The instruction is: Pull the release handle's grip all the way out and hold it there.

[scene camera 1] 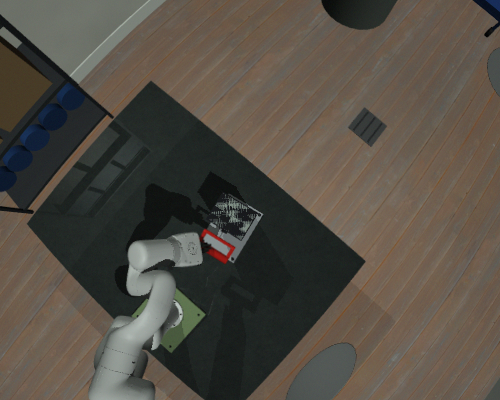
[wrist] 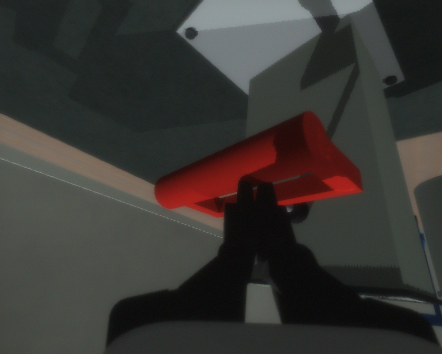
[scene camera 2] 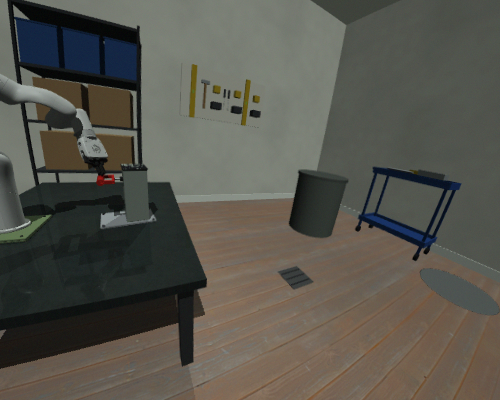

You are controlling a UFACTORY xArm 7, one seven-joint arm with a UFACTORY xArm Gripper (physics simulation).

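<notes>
The release handle's red grip (scene camera 1: 217,255) (scene camera 2: 101,181) (wrist: 220,170) is a thick round bar with a flat red frame behind it. It stands out from the upper part of a grey upright housing (scene camera 2: 136,197) (wrist: 345,230), with a short dark rod (wrist: 300,213) between frame and housing. The housing stands on a light grey base plate (scene camera 1: 243,246) (scene camera 2: 112,220) (wrist: 220,55). My gripper (scene camera 1: 206,245) (scene camera 2: 103,172) (wrist: 251,200) is shut with nothing between its fingers. In the wrist view its fingertips are at the frame's opening, behind the round bar; how deep they reach is hidden.
The housing's plate rests on the dark table (scene camera 1: 320,260) (scene camera 2: 150,265). The arm's green mounting plate (scene camera 1: 192,312) (scene camera 2: 35,227) is nearby. A shelf rack (scene camera 2: 140,100) with boxes stands behind. A grey bin (scene camera 2: 317,205) and a blue cart (scene camera 2: 400,232) stand beyond the table.
</notes>
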